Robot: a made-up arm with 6 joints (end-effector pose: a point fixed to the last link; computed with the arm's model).
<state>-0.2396 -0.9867 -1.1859 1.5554 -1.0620 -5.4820</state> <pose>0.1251 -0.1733 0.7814 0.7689 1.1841 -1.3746</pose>
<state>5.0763 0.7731 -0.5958 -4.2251 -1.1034 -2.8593</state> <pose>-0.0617 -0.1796 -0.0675 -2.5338 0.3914 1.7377</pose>
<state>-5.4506 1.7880 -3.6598 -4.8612 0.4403 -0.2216</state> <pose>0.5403 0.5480 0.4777 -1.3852 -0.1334 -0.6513</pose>
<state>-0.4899 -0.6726 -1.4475 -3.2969 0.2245 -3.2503</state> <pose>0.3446 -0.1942 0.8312 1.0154 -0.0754 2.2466</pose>
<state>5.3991 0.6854 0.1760 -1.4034 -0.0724 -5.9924</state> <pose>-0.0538 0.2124 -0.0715 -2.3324 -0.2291 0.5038</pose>
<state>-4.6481 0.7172 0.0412 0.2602 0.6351 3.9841</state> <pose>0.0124 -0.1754 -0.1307 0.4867 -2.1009 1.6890</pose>
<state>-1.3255 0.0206 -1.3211 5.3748 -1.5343 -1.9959</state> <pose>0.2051 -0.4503 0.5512 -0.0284 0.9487 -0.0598</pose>
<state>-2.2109 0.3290 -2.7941 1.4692 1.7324 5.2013</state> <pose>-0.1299 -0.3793 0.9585 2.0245 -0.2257 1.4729</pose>
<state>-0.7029 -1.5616 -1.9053 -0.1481 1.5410 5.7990</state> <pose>-0.3210 0.2511 0.8598 1.3568 -0.2939 1.5855</pose>
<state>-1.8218 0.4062 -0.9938 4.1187 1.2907 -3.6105</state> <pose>-0.2124 -0.5539 0.0372 0.2894 -1.4834 0.3253</pose>
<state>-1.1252 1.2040 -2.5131 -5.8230 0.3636 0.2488</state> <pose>0.3539 -0.7839 0.2902 1.7621 -2.0531 1.4547</pose>
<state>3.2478 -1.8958 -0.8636 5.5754 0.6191 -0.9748</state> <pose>0.0922 0.0056 0.8658 0.4554 -0.9432 -1.5253</pose>
